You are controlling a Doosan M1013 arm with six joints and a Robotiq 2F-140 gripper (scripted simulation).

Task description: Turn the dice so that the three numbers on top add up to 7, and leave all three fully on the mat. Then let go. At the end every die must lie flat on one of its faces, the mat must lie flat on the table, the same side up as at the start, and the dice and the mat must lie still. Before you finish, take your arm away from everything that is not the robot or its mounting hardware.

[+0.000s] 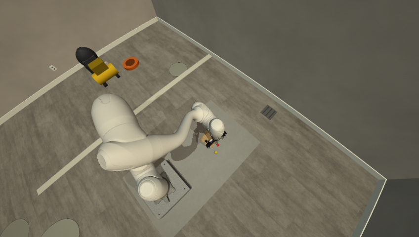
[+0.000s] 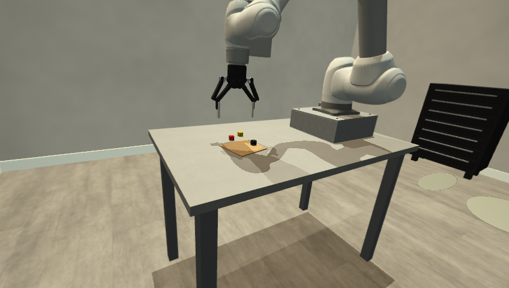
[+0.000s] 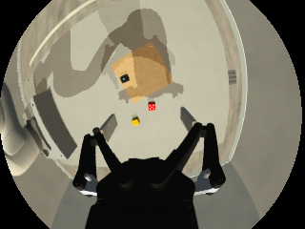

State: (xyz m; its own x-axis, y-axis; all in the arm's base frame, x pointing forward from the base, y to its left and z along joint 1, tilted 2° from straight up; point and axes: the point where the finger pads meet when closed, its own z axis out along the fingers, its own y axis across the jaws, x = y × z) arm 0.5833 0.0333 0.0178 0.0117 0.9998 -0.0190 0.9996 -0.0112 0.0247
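The red die lies 11 cm below my hand, 1 cm to the right of it and 1 cm ahead of it. The rest, counted from my hand: tan mat (11 cm below, 9 cm to the left, 1 cm behind); yellow die (11 cm below, 6 cm to the right, 5 cm behind); small white die (10 cm below, 8 cm to the left, 6 cm behind).
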